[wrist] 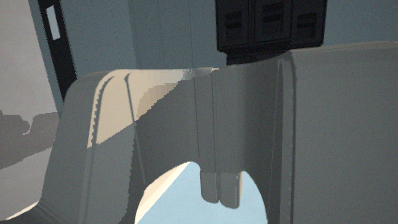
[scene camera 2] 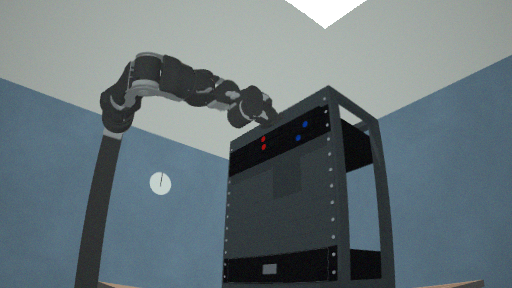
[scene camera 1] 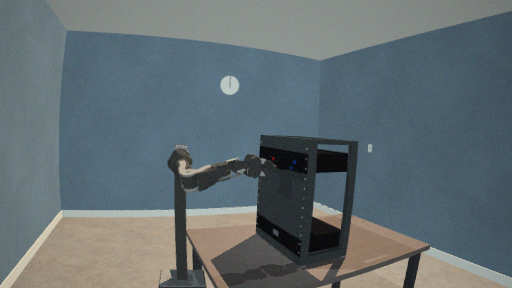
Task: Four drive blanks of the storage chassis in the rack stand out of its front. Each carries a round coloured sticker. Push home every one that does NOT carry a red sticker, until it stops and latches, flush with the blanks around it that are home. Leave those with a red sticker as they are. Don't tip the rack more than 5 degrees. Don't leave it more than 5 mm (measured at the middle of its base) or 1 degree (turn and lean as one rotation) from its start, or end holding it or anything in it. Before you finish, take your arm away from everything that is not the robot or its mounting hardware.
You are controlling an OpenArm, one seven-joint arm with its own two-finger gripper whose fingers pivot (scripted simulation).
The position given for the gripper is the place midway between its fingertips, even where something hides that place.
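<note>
The gripper (scene camera 2: 277, 119) is visible, and the wrist view shows the gripper (wrist: 224, 134) too. The scene also has an arm post (scene camera 1: 179, 194).
</note>
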